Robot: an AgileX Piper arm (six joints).
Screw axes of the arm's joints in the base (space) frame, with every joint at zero. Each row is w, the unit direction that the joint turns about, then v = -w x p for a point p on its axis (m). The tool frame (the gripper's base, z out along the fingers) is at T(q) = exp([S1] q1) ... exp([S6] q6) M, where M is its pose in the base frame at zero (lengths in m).
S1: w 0 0 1 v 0 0 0
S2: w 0 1 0 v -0.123 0 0
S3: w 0 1 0 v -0.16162 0 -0.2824
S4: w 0.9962 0 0.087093 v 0 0.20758 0
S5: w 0 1 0 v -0.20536 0 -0.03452
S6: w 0.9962 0 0.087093 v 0 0.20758 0
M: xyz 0.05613 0 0.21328 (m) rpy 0 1.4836 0 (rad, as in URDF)
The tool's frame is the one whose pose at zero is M.
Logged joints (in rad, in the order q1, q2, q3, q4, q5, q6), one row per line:
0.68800, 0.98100, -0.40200, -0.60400, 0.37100, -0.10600
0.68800, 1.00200, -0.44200, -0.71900, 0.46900, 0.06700
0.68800, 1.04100, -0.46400, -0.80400, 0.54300, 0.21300
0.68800, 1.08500, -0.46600, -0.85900, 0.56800, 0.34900
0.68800, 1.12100, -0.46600, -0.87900, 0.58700, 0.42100
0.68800, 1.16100, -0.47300, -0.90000, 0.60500, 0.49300
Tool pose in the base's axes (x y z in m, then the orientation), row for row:
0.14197, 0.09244, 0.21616, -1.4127, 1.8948, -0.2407
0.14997, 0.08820, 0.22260, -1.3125, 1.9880, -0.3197
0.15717, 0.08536, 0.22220, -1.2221, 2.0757, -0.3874
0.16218, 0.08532, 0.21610, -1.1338, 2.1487, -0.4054
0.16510, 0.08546, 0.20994, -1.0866, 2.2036, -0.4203
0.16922, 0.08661, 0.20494, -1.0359, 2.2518, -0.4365
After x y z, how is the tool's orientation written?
As a rotation vector, in radians.
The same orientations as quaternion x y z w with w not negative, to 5 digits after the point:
-0.55157, 0.73981, -0.09398, 0.37366
-0.50931, 0.77143, -0.12406, 0.36071
-0.47039, 0.79894, -0.14911, 0.34379
-0.43408, 0.82264, -0.15521, 0.33279
-0.41318, 0.83791, -0.15982, 0.31882
-0.39167, 0.85141, -0.16504, 0.30735

